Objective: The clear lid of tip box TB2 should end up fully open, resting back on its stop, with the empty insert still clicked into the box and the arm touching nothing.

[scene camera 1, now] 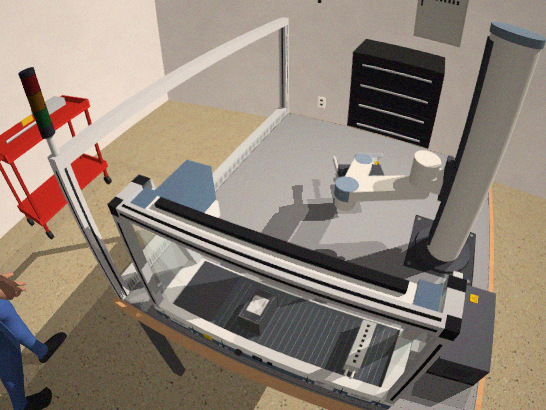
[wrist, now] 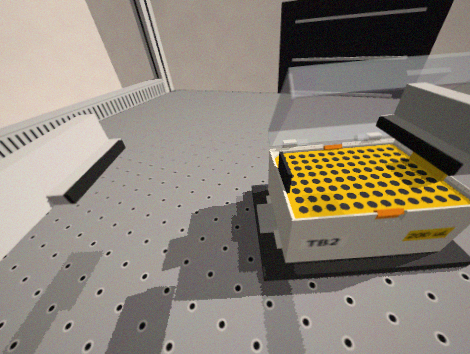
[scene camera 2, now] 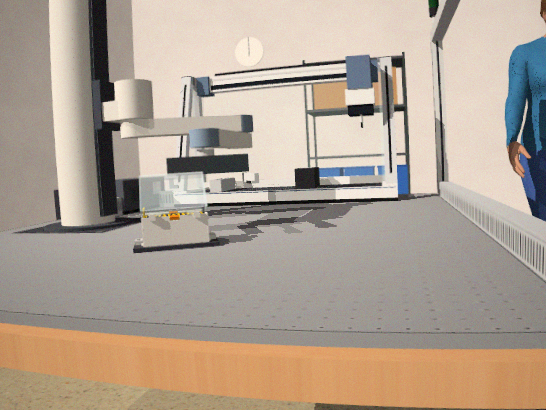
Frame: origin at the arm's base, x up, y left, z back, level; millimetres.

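Seen in the pictures: gripper, fingertip midpoint: [scene camera 1: 352,158] [wrist: 246,117] [scene camera 2: 214,180]; arm's base, origin of the base link: [scene camera 1: 441,250] [scene camera 2: 89,229].
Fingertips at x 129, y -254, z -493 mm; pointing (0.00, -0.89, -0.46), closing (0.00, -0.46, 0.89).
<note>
Offsets run from my fingertips to a thing's top centre. "*": to the spot under its first point.
Tip box TB2 {dy -53, dx -51, dz +66 mm} [scene camera 2: 175,231] [wrist: 320,232] sits upright on its dark base. Its clear lid {* dy -77, dx -13, dz +54 mm} [scene camera 2: 172,191] [wrist: 340,112] stands raised from the hinged far edge in the wrist view; I cannot tell whether it rests on its stop. The yellow insert {dy -53, dx -42, dz +66 mm} [wrist: 350,182] with dark holes lies level inside the box, showing no tips. My gripper [wrist: 246,117] is open and empty. Its left finger is over the table, left of the box; its right finger overlaps the box's right side and part of the lid in view. Contact cannot be told. The arm hides most of the box in scene camera 1.
The arm's column [scene camera 1: 485,145] [scene camera 2: 75,115] stands beside the box. A gantry frame [scene camera 1: 280,270] [scene camera 2: 300,194] stands across the table, with a black block {* dy +769, dx -30, dz -44 mm} [scene camera 2: 306,177] on its deck. A slotted rail [scene camera 2: 495,225] [wrist: 100,107] runs along one table edge. A person [scene camera 2: 527,115] stands beyond the rail.
</note>
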